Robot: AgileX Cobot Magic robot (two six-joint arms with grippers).
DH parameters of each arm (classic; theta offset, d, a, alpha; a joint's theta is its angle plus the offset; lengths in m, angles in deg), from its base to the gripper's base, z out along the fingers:
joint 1: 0 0.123 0 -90
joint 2: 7.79 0 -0.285 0
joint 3: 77.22 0 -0.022 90
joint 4: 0 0.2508 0 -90
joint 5: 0 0 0.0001 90
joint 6: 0 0.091 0 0
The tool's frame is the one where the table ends.
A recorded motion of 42 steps. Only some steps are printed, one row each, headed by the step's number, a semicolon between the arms.
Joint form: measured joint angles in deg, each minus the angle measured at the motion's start. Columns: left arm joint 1, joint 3, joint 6, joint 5, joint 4, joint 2; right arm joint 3, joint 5, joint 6, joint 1, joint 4, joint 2.
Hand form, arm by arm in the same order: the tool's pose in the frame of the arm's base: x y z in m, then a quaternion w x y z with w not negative. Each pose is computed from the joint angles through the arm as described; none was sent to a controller.
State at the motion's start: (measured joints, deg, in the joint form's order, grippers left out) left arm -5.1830 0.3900 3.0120 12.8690 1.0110 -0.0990; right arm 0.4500 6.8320 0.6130 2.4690 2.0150 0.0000
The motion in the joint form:
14: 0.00 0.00 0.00 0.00 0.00 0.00; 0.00 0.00 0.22 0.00 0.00 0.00
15: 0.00 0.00 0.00 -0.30 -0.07 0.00; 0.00 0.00 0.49 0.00 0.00 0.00
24: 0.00 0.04 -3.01 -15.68 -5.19 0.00; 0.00 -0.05 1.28 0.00 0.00 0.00
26: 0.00 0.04 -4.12 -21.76 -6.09 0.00; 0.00 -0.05 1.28 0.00 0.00 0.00
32: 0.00 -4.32 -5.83 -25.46 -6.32 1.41; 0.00 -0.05 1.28 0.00 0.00 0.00
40: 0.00 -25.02 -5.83 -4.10 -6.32 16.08; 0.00 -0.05 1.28 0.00 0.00 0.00
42: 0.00 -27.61 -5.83 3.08 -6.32 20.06; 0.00 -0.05 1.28 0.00 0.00 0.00
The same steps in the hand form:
14: 0.0556 -0.0047 0.1906 0.65493 0.05919 0.75335 -0.00529; 0.0568 0.0028 0.1997 0.69204 0.00085 0.72108 0.03356
15: 0.0556 -0.0047 0.1911 0.65690 0.05873 0.75166 -0.00583; 0.0568 0.0028 0.1997 0.69196 0.00254 0.72108 0.03519
24: 0.0558 -0.0047 0.2152 0.74922 0.00448 0.65958 -0.06012; 0.0568 0.0028 0.1998 0.69201 0.00752 0.72074 0.03996
26: 0.0541 -0.0037 0.2246 0.78198 -0.01047 0.61891 -0.07317; 0.0568 0.0028 0.1998 0.69201 0.00752 0.72074 0.03996
32: 0.0497 -0.0027 0.2543 0.81509 -0.02234 0.57211 -0.08837; 0.0568 0.0028 0.1998 0.69201 0.00752 0.72074 0.03996
40: 0.0680 -0.0075 0.3261 0.73124 -0.01181 0.67609 -0.08972; 0.0568 0.0028 0.1998 0.69201 0.00752 0.72074 0.03996
42: 0.0785 -0.0094 0.3245 0.67874 -0.00874 0.72912 -0.08730; 0.0568 0.0028 0.1998 0.69201 0.00752 0.72074 0.03996

